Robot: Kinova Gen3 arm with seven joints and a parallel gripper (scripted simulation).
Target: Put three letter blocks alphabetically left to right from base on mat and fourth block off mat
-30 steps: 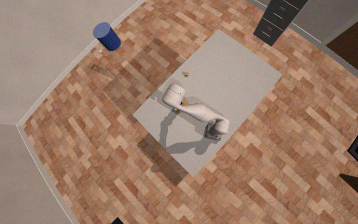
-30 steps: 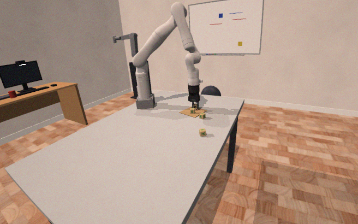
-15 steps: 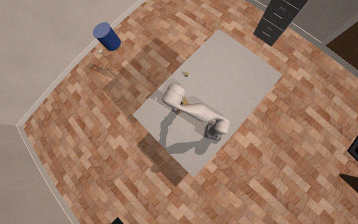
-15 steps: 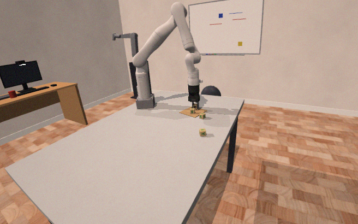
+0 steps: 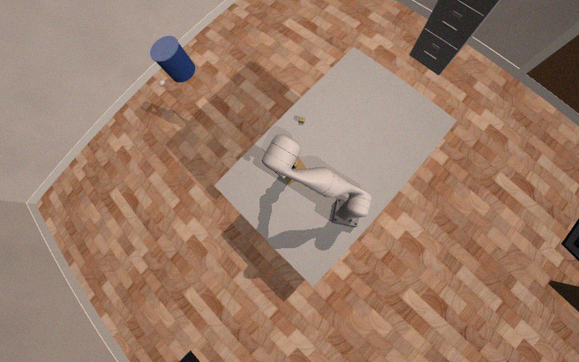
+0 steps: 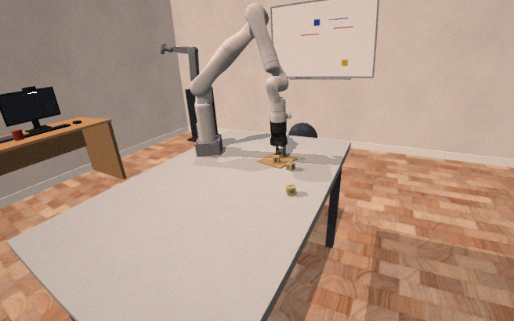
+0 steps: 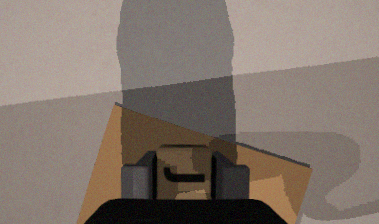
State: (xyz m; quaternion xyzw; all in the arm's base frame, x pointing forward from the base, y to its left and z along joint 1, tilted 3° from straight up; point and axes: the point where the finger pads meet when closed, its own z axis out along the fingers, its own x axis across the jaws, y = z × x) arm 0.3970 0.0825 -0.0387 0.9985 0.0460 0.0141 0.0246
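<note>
The tan mat is 5 cm to the right of my hand and 2 cm below it. Also, from my hand: X block: 11 cm to the right, 10 cm ahead, 1 cm below.
</note>
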